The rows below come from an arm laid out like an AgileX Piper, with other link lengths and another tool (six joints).
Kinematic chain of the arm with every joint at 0, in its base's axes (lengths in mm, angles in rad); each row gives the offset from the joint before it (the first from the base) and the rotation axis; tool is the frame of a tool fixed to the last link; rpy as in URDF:
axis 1: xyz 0 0 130.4 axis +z
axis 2: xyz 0 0 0 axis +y
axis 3: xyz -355.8 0 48.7 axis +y
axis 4: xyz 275.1 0 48.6 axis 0.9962 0 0.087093
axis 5: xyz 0 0 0 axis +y
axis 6: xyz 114.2 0 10 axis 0.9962 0 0.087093
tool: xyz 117.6 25 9.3 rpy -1.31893 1.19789 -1.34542
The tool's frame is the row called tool.
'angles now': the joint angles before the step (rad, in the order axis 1, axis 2, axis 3, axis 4, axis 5, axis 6). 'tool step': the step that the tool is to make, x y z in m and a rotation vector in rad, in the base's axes. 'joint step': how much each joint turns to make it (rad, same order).
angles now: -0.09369 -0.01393 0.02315 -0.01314 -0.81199 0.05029
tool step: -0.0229 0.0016 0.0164 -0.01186 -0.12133 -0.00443
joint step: 0.00047 -0.00028 0.00004 0.00432 -0.12160 -0.00806
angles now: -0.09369 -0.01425 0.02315 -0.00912 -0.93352 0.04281
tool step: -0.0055 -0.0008 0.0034 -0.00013 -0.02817 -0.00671
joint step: 0.00005 -0.00007 0.00016 0.00706 -0.02811 -0.00873
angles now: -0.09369 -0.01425 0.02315 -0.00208 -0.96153 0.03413
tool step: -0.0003 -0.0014 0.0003 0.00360 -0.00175 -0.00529
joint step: 0.00058 -0.00009 -0.00018 0.00756 -0.00115 -0.00749
